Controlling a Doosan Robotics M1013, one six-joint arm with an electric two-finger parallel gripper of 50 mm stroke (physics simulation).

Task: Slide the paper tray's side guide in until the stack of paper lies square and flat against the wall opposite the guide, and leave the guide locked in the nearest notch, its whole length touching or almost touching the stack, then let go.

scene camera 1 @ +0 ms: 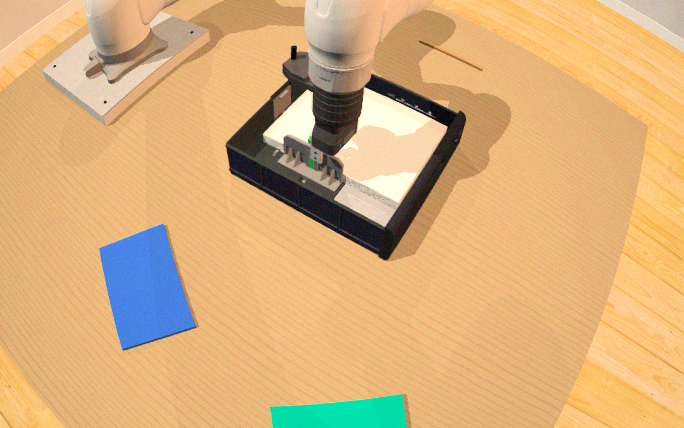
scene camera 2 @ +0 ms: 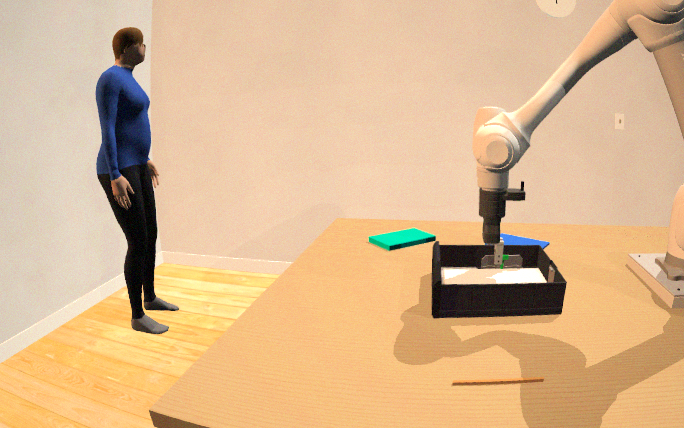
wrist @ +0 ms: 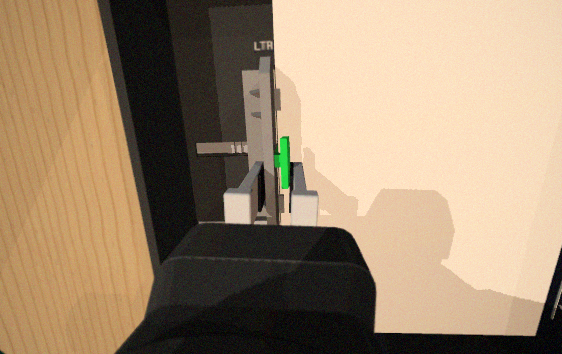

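Where they show: gripper, between the fingertips: (scene camera 1: 320, 155) (scene camera 2: 497, 262) (wrist: 278, 177); arm's base, origin of its link: (scene camera 1: 127, 52).
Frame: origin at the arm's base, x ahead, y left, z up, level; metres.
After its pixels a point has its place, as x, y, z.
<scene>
The paper tray (scene camera 1: 279, 184) @[0.624, 0.012, 0.012] (scene camera 2: 499, 300) @[0.605, 0.316, 0.004] (wrist: 145, 100) @[0.599, 0.009, 0.029] is black and stands on the table. The stack of paper (scene camera 1: 418, 146) @[0.724, 0.256, 0.003] (scene camera 2: 519, 275) @[0.564, 0.137, 0.003] (wrist: 425, 100) @[0.563, 0.186, 0.003] lies flat in it, reaching towards the wall opposite the guide; whether it touches that wall along its whole length is unclear. The grey side guide (scene camera 1: 291, 142) @[0.580, 0.078, 0.028] (scene camera 2: 515, 261) @[0.581, 0.085, 0.023] (wrist: 265, 90) @[0.579, 0.082, 0.040] stands upright, parallel to the stack's near edge and touching or almost touching it. My gripper (scene camera 1: 315, 155) @[0.632, 0.098, 0.021] (scene camera 2: 498, 257) @[0.632, 0.098, 0.021] (wrist: 278, 177) @[0.632, 0.098, 0.021] is shut on the guide's plate and green lever (wrist: 285, 162) @[0.616, 0.101, 0.044]. The notch engagement is hidden.
A blue slab (scene camera 1: 147, 287) @[0.595, -0.281, -0.031] (scene camera 2: 524, 241) @[0.559, -0.304, -0.031] and a green slab (scene camera 1: 340, 412) @[0.966, -0.186, -0.021] (scene camera 2: 402, 238) @[0.994, -0.193, -0.021] lie on the table. A thin orange-brown stick (scene camera 1: 450, 55) @[0.570, 0.596, -0.036] (scene camera 2: 497, 382) @[0.571, 0.603, -0.035] lies beyond the tray's opposite wall. A person (scene camera 2: 123, 126) stands on the floor beyond the table edge.
</scene>
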